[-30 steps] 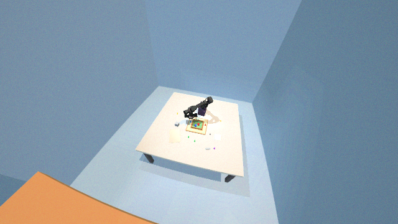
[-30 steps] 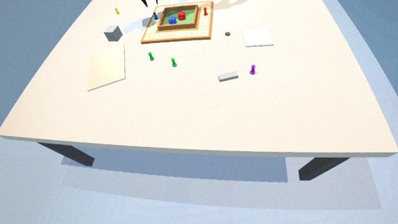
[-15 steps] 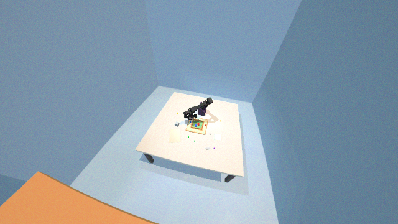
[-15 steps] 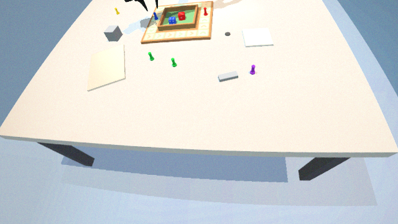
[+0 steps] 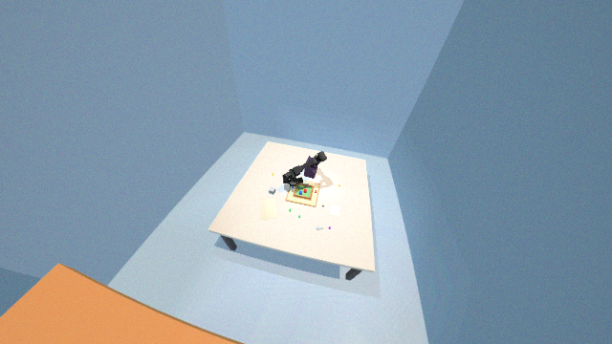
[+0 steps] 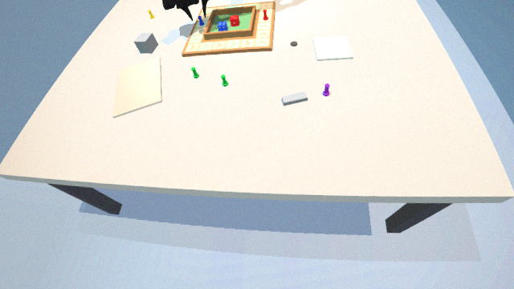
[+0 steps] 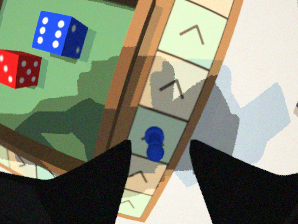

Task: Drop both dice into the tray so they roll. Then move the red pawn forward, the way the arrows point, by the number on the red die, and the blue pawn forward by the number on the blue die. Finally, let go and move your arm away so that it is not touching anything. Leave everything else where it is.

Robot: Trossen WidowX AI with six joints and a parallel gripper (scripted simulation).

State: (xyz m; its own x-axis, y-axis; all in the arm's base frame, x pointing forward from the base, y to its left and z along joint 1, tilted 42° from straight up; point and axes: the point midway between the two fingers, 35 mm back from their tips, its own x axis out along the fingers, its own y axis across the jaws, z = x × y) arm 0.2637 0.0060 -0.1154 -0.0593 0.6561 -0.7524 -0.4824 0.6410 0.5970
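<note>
The blue pawn lies 1 cm below my gripper tip. Round my gripper tip: red pawn 23 cm to the left, 4 cm behind, 1 cm below; green-floored tray 12 cm to the left, 3 cm below; grey cube 16 cm to the right, 12 cm ahead, 1 cm below.
</note>
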